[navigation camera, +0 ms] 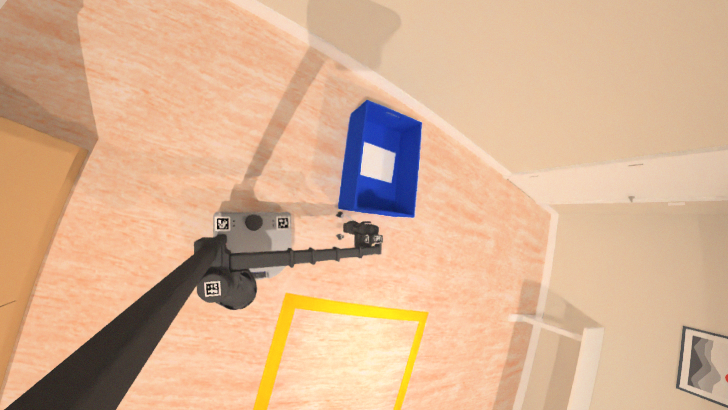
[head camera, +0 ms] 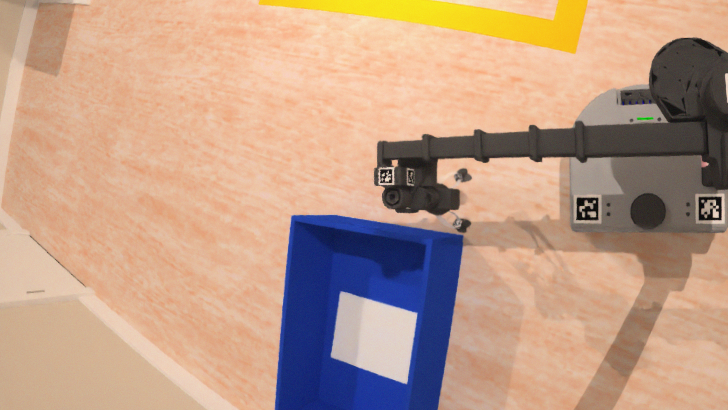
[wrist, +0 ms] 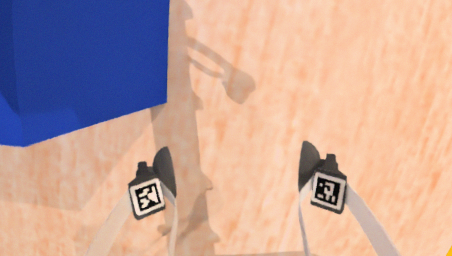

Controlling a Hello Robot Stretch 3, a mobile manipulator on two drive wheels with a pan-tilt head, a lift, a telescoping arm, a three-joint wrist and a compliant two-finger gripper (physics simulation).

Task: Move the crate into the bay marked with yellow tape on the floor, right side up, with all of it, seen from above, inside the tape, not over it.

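Places are measured from the robot's base along level axes (x down, y ahead, z right), in centimetres.
Where they show: gripper, fingertip midpoint: (navigation camera: pixel 338 225) (head camera: pixel 465 200) (wrist: pixel 235 161); robot's base, origin of the base link: (navigation camera: pixel 253 221) (head camera: pixel 645 209).
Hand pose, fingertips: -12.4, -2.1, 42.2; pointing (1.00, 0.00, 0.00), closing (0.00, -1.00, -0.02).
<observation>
Things, the pixels of their centre, and the offset from my fingertips, as dx, dy, dz.
- blue crate, body centre: (head camera: pixel 364 335) (navigation camera: pixel 381 163) +1.4, +35.9, +28.2
- white sheet, body centre: (head camera: pixel 379 339) (navigation camera: pixel 374 161) +10.2, +38.9, +28.5
The blue crate (head camera: pixel 444 305) (navigation camera: pixel 351 160) (wrist: pixel 95 55) stands on the floor with its open side up and a white sheet (head camera: pixel 376 336) (navigation camera: pixel 378 161) on its bottom. It is outside the yellow tape bay (head camera: pixel 509 29) (navigation camera: pixel 356 308), which lies on the opposite side of my arm. My gripper (head camera: pixel 462 199) (navigation camera: pixel 339 225) (wrist: pixel 235 161) is open with nothing between its fingers. It hangs beside the crate's short end, near the corner closest to my base, fingers towards the base. In the wrist view the crate is at the upper left, apart from the fingertips.
My base (head camera: pixel 631 178) (navigation camera: pixel 270 236) stands to one side of the crate, with the arm (head camera: pixel 509 145) (navigation camera: pixel 310 255) reaching out between crate and bay. A wall skirting (navigation camera: pixel 458 138) runs near the crate's far end. A wooden panel (navigation camera: pixel 35 193) is at the left of the navigation view.
</observation>
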